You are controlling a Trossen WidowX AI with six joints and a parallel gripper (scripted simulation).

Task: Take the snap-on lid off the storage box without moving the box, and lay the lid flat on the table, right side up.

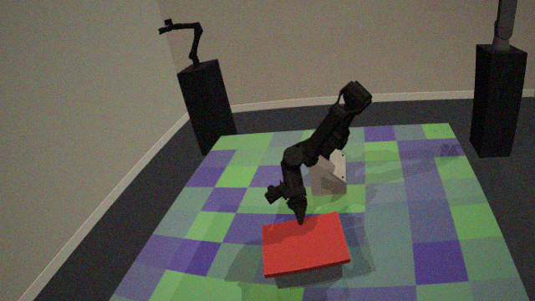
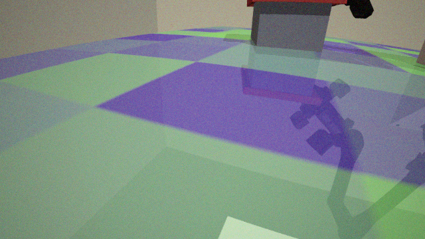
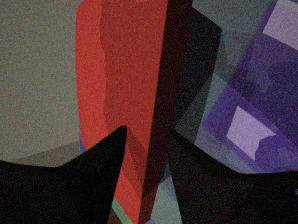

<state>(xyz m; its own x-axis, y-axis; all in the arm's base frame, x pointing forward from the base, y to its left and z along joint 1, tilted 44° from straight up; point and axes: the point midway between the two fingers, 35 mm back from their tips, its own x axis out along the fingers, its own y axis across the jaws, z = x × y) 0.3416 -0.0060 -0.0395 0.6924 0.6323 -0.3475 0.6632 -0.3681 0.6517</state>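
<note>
My gripper tip is now 70 mm short of the red lid and 20 mm to the right of it. From my gripper tip the other things lie so: grey storage box (70 mm ahead, 20 mm to the left, 50 mm below).
</note>
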